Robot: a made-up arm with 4 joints.
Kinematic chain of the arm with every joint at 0, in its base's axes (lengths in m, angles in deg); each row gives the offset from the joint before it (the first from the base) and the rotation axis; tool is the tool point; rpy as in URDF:
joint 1: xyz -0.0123 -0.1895 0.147 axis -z
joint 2: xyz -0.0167 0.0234 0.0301 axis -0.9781 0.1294 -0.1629
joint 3: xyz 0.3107 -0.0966 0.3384 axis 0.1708 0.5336 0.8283
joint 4: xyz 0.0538 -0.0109 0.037 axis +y
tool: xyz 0.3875 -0.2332 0.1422 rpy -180 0 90
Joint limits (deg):
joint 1: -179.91..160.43
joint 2: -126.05..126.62
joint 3: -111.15..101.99
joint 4: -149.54..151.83
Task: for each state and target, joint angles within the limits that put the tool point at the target. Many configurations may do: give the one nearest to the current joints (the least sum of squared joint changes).
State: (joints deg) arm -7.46 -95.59 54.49 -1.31
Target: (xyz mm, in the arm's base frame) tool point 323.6 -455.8 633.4
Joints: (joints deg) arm 18.33 -102.90 98.27 3.48
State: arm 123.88 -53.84 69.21 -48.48
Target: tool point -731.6 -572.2 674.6
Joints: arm 127.27 -31.75 55.80 -56.91
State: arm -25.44 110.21 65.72 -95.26
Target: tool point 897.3 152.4 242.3
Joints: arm 5.89 111.71 53.22 -71.48
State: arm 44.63 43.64 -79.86 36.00
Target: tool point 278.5 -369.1 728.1
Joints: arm 13.08 69.03 -64.53 85.60
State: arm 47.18 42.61 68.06 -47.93
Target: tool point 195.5 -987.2 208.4
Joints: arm 92.13 46.04 80.06 -20.67
